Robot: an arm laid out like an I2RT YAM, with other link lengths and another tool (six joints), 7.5 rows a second.
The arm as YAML. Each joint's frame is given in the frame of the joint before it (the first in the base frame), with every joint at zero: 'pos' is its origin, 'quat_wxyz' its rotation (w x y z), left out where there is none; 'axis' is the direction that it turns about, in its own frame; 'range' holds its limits. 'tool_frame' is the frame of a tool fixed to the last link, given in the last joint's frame.
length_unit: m
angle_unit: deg
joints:
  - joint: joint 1
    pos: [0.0, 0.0, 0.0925]
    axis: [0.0, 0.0, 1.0]
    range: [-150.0, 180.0]
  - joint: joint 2
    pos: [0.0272, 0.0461, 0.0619]
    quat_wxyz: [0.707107, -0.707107, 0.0, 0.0]
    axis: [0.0, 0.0, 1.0]
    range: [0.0, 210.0]
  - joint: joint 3
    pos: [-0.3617, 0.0, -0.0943]
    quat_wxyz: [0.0, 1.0, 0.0, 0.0]
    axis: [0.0, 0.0, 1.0]
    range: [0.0, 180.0]
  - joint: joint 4
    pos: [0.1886, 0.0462, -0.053]
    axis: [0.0, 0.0, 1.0]
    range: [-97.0, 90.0]
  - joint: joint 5
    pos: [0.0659, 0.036, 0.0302]
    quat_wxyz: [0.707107, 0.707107, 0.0, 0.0]
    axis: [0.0, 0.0, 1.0]
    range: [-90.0, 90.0]
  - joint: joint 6
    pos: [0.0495, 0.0, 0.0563]
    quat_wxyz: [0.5, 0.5, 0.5, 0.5]
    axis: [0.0, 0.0, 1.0]
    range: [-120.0, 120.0]
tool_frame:
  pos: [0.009, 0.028, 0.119]
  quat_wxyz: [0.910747, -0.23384, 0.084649, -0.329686]
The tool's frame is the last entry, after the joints.
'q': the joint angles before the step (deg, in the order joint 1, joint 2, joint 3, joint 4, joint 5, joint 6). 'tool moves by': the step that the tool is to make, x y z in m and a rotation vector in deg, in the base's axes. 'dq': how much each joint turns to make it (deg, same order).
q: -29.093, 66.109, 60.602, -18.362, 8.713, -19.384
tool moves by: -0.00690, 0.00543, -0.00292, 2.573, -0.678, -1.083
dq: 0.000, -0.930, 0.262, -2.277, -0.080, 2.827
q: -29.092, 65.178, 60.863, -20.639, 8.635, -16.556
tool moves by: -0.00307, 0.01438, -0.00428, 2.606, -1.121, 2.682
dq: 0.000, -1.747, -0.732, -1.472, -3.628, 1.423
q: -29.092, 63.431, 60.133, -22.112, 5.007, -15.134
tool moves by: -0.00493, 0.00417, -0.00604, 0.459, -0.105, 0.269
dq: -0.086, -1.150, -1.760, 0.457, -0.515, 0.256
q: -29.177, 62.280, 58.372, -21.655, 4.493, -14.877
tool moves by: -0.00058, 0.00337, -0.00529, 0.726, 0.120, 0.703
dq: -0.004, -0.316, -1.077, 0.287, -0.887, 0.211
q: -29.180, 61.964, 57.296, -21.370, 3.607, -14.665
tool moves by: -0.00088, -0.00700, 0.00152, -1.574, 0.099, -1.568
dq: -0.213, 0.263, -0.423, 1.424, 1.837, -0.696
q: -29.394, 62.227, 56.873, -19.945, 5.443, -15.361
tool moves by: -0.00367, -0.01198, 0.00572, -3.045, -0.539, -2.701
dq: -1.032, -0.044, -0.780, 2.895, 2.495, -1.487
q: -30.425, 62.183, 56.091, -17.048, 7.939, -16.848
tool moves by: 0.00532, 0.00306, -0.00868, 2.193, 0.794, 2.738
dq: -1.987, 1.055, -0.368, -0.342, -4.909, -0.594
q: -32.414, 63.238, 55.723, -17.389, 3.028, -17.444
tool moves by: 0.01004, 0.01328, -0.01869, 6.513, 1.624, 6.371
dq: -3.316, 2.351, 0.017, -2.697, -10.659, -0.475
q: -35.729, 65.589, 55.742, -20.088, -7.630, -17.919
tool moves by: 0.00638, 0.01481, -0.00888, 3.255, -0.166, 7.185
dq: -2.823, 0.898, -0.843, -0.743, -9.960, -2.941
